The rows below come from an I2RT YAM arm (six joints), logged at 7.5 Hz.
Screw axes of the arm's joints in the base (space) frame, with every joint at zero. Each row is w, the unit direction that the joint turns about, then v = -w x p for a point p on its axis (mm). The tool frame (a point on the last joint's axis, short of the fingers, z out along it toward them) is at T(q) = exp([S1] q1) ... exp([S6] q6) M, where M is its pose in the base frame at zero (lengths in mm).
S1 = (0, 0, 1, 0, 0, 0)
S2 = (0, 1, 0, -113.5, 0, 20)
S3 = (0, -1, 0, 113.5, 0, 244)
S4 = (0, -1, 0, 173.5, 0, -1)
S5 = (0, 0, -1, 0, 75, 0)
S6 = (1, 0, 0, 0, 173.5, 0)
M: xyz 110.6 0 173.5 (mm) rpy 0 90 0 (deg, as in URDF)
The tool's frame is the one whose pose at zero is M.
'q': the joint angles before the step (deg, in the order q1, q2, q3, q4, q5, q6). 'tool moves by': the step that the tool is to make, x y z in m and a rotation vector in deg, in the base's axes. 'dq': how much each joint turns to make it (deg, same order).
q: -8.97, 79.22, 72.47, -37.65, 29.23, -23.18
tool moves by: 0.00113, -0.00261, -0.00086, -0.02, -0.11, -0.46
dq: -0.46, 0.30, 0.01, 0.40, 0.00, 0.00
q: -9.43, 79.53, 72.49, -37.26, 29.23, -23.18
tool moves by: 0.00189, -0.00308, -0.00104, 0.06, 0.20, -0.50
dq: -0.52, 0.59, 0.30, 0.08, -0.04, 0.00
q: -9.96, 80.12, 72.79, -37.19, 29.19, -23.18
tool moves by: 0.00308, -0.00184, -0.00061, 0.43, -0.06, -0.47
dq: -0.26, 0.80, 0.61, -0.08, -0.15, 0.52
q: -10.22, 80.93, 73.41, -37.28, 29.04, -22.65
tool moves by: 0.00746, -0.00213, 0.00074, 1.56, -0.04, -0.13
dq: -0.26, 1.90, 2.07, -0.95, -1.19, 1.13
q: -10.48, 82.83, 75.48, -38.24, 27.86, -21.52
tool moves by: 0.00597, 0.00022, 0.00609, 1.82, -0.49, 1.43
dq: 0.00, 1.33, 2.67, -1.34, -2.34, 0.33
